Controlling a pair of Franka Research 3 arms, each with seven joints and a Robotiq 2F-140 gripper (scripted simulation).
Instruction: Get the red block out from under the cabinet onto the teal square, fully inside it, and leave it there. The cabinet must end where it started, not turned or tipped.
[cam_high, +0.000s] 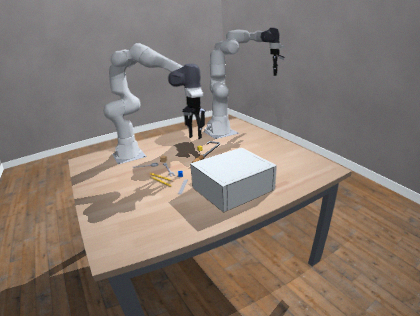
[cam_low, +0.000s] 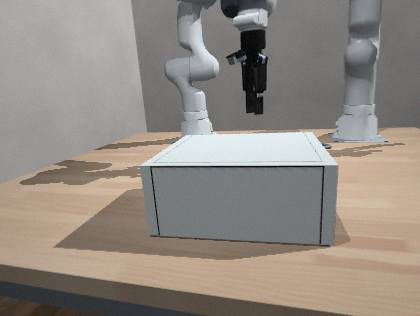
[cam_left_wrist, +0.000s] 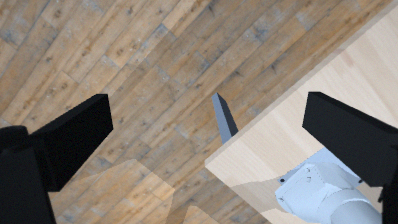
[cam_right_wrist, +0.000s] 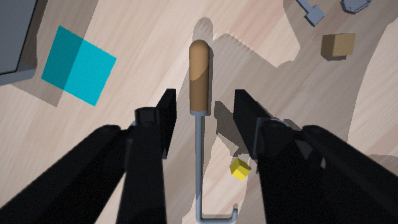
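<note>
My right hand is 110 mm past the hook tool, 100 mm to the right of it and 180 mm above it. Round my right hand: wrench-like tool: 20 mm behind, 180 mm to the right, 190 mm below; yellow block: 160 mm behind, 100 mm to the left, 180 mm below; blue block: 90 mm ahead, 150 mm to the right, 180 mm below.
</note>
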